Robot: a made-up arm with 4 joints. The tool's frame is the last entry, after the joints. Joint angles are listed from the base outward.
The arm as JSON. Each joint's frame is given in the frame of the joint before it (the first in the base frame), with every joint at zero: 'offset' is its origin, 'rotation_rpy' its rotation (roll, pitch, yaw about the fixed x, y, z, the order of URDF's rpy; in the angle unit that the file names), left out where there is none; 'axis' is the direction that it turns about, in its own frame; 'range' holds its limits. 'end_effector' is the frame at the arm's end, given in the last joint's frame.
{
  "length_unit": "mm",
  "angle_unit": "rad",
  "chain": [
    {
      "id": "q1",
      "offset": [
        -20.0,
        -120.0,
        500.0
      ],
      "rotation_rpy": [
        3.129,
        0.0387,
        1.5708
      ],
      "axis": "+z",
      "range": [
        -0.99,
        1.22
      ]
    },
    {
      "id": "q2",
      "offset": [
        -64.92,
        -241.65,
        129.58
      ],
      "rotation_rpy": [
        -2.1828,
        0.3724,
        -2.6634
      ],
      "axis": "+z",
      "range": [
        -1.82,
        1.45
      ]
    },
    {
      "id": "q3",
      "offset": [
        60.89,
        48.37,
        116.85
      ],
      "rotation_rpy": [
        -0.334,
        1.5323,
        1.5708
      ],
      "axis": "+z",
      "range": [
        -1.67,
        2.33
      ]
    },
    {
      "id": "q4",
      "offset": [
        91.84,
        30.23,
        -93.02
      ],
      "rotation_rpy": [
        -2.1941,
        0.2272,
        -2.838
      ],
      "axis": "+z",
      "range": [
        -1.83,
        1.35
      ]
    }
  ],
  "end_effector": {
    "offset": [
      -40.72,
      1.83,
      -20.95
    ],
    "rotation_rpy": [
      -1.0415,
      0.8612,
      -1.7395
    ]
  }
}
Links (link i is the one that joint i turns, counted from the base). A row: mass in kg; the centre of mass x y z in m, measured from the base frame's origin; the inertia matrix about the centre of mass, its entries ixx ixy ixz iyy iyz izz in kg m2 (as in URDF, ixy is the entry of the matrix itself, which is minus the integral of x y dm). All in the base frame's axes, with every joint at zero. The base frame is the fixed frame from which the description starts. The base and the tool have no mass.
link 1: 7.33; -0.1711 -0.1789 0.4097; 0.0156 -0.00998 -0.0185 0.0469 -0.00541 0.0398
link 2: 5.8; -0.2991 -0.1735 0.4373; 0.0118 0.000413 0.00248 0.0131 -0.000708 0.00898
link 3: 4.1; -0.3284 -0.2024 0.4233; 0.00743 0 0 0.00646 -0.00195 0.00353
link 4: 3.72; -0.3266 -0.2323 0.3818; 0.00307 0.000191 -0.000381 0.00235 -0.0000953 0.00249
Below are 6 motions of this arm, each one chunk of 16 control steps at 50 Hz.
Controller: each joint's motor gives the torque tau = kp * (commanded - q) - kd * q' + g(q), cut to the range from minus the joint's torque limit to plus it. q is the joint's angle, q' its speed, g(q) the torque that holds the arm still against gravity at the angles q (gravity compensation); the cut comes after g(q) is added. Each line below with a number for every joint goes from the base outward.
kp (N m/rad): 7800 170 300 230
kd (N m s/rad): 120 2.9 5.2 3.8
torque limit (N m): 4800 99 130 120
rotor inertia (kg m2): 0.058 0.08 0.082 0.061
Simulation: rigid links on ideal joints. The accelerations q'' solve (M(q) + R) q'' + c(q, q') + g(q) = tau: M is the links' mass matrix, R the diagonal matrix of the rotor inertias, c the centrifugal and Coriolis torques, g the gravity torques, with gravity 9.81 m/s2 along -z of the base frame. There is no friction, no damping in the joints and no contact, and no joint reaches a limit. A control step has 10 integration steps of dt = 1/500 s. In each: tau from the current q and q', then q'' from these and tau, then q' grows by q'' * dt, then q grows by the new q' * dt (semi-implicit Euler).
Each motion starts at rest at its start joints. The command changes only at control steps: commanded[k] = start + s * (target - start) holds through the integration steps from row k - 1 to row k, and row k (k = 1, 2, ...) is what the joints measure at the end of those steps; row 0 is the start. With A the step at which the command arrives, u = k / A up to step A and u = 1 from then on. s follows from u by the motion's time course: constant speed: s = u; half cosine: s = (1 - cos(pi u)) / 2; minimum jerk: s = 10 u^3 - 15 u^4 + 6 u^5; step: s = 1 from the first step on.
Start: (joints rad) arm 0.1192 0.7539 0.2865 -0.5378
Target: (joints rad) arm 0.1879 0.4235 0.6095 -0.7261
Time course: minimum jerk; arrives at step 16
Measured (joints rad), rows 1 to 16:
1: 0.1193 0.7537 0.2867 -0.5380
2: 0.1199 0.7523 0.2881 -0.5395
3: 0.1217 0.7476 0.2935 -0.5439
4: 0.1249 0.7368 0.3056 -0.5525
5: 0.1297 0.7175 0.3263 -0.5656
6: 0.1360 0.6888 0.3553 -0.5827
7: 0.1433 0.6517 0.3911 -0.6030
8: 0.1512 0.6087 0.4310 -0.6250
9: 0.1594 0.5638 0.4721 -0.6475
10: 0.1672 0.5206 0.5117 -0.6691
11: 0.1743 0.4826 0.5472 -0.6883
12: 0.1801 0.4519 0.5764 -0.7042
13: 0.1844 0.4297 0.5980 -0.7160
14: 0.1871 0.4164 0.6114 -0.7234
15: 0.1883 0.4113 0.6170 -0.7268
16: 0.1884 0.4127 0.6166 -0.7273

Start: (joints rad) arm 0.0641 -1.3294 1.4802 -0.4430
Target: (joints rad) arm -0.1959 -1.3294 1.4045 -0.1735
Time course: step
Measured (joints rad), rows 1 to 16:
1: -0.0887 -1.4281 1.5151 -0.3177
2: -0.2098 -1.4097 1.4655 -0.1707
3: -0.2220 -1.2923 1.3730 -0.1284
4: -0.2051 -1.2184 1.3411 -0.1493
5: -0.1969 -1.2250 1.3685 -0.1730
6: -0.1954 -1.2774 1.4050 -0.1801
7: -0.1950 -1.3323 1.4215 -0.1774
8: -0.1946 -1.3652 1.4185 -0.1741
9: -0.1948 -1.3710 1.4087 -0.1729
10: -0.1953 -1.3576 1.4016 -0.1731
11: -0.1959 -1.3374 1.4001 -0.1734
12: -0.1962 -1.3214 1.4020 -0.1735
13: -0.1963 -1.3145 1.4043 -0.1735
14: -0.1962 -1.3163 1.4056 -0.1734
15: -0.1960 -1.3229 1.4055 -0.1735
16: -0.1959 -1.3297 1.4049 -0.1735

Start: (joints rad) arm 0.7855 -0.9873 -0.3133 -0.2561
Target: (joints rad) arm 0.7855 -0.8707 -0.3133 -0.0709
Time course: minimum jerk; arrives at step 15
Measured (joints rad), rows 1 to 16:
1: 0.7855 -0.9872 -0.3133 -0.2559
2: 0.7855 -0.9867 -0.3132 -0.2541
3: 0.7856 -0.9848 -0.3130 -0.2488
4: 0.7856 -0.9806 -0.3128 -0.2388
5: 0.7857 -0.9730 -0.3125 -0.2238
6: 0.7857 -0.9618 -0.3124 -0.2046
7: 0.7857 -0.9474 -0.3124 -0.1824
8: 0.7856 -0.9307 -0.3127 -0.1590
9: 0.7855 -0.9133 -0.3132 -0.1359
10: 0.7854 -0.8967 -0.3137 -0.1147
11: 0.7853 -0.8826 -0.3141 -0.0968
12: 0.7853 -0.8720 -0.3144 -0.0833
13: 0.7853 -0.8655 -0.3145 -0.0747
14: 0.7853 -0.8631 -0.3144 -0.0706
15: 0.7853 -0.8640 -0.3142 -0.0698
16: 0.7854 -0.8669 -0.3138 -0.0705

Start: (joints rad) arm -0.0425 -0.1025 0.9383 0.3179
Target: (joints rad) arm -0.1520 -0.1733 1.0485 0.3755
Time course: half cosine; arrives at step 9
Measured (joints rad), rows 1 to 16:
1: -0.0446 -0.1037 0.9411 0.3187
2: -0.0520 -0.1081 0.9499 0.3221
3: -0.0652 -0.1164 0.9639 0.3287
4: -0.0826 -0.1276 0.9806 0.3380
5: -0.1019 -0.1402 0.9979 0.3484
6: -0.1206 -0.1525 1.0146 0.3586
7: -0.1364 -0.1627 1.0291 0.3673
8: -0.1475 -0.1698 1.0396 0.3735
9: -0.1525 -0.1729 1.0447 0.3764
10: -0.1530 -0.1731 1.0462 0.3766
11: -0.1522 -0.1729 1.0476 0.3758
12: -0.1519 -0.1731 1.0490 0.3753
13: -0.1519 -0.1735 1.0495 0.3753
14: -0.1519 -0.1737 1.0492 0.3754
15: -0.1520 -0.1737 1.0486 0.3755
16: -0.1520 -0.1735 1.0483 0.3755

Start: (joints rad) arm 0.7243 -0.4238 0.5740 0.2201
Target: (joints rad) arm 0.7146 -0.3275 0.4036 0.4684
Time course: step
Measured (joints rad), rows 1 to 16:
1: 0.7219 -0.4078 0.5156 0.3436
2: 0.7163 -0.3695 0.4271 0.4743
3: 0.7121 -0.3242 0.3731 0.5068
4: 0.7112 -0.2904 0.3635 0.4863
5: 0.7124 -0.2800 0.3790 0.4664
6: 0.7141 -0.2923 0.3979 0.4620
7: 0.7151 -0.3160 0.4091 0.4656
8: 0.7153 -0.3371 0.4116 0.4688
9: 0.7152 -0.3473 0.4094 0.4696
10: 0.7149 -0.3457 0.4063 0.4690
11: 0.7147 -0.3371 0.4040 0.4685
12: 0.7145 -0.3275 0.4027 0.4683
13: 0.7144 -0.3213 0.4022 0.4683
14: 0.7144 -0.3198 0.4023 0.4683
15: 0.7145 -0.3220 0.4027 0.4683
16: 0.7146 -0.3256 0.4032 0.4684

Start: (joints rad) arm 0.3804 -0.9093 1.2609 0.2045
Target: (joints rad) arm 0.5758 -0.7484 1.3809 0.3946
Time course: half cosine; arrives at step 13
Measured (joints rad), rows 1 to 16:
1: 0.3821 -0.9076 1.2607 0.2059
2: 0.3884 -0.9016 1.2616 0.2115
3: 0.4003 -0.8908 1.2662 0.2226
4: 0.4171 -0.8766 1.2760 0.2389
5: 0.4375 -0.8603 1.2902 0.2588
6: 0.4603 -0.8427 1.3065 0.2810
7: 0.4841 -0.8245 1.3233 0.3042
8: 0.5076 -0.8066 1.3393 0.3271
9: 0.5293 -0.7896 1.3539 0.3484
10: 0.5480 -0.7747 1.3665 0.3669
11: 0.5627 -0.7628 1.3765 0.3815
12: 0.5724 -0.7548 1.3834 0.3913
13: 0.5767 -0.7511 1.3868 0.3958
14: 0.5769 -0.7503 1.3863 0.3961
15: 0.5761 -0.7496 1.3832 0.3950
16: 0.5756 -0.7484 1.3803 0.3944

